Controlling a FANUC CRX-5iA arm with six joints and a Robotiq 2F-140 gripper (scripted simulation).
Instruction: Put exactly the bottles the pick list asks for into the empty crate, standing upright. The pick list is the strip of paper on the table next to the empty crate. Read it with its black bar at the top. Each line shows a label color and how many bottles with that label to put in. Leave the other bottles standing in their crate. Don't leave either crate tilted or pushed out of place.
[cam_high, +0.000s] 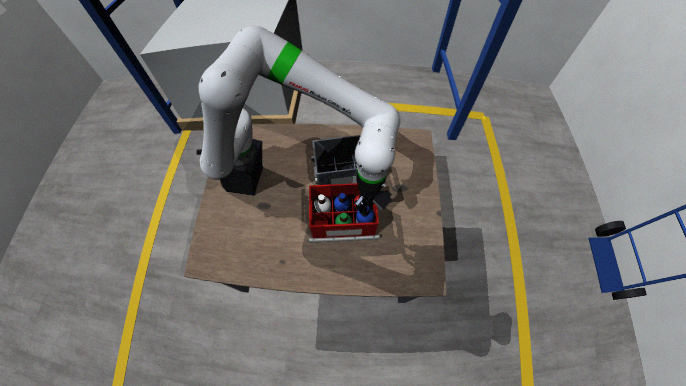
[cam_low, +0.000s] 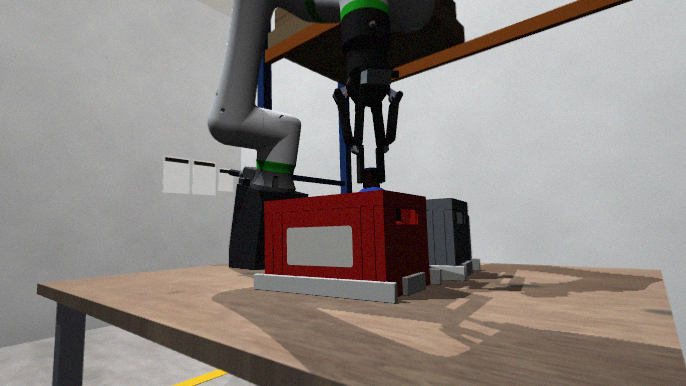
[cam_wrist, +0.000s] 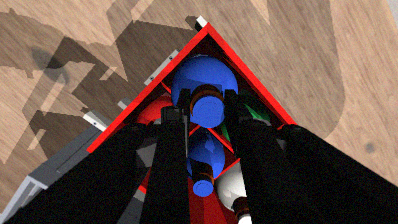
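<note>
Right now my hand is 80 mm above the blue bottle. Also, from my hand: red crate 80 mm behind, 50 mm to the left, 150 mm below; red bottle 10 mm ahead, 90 mm to the left, 140 mm below; green bottle 90 mm behind, 10 mm to the left, 140 mm below.
</note>
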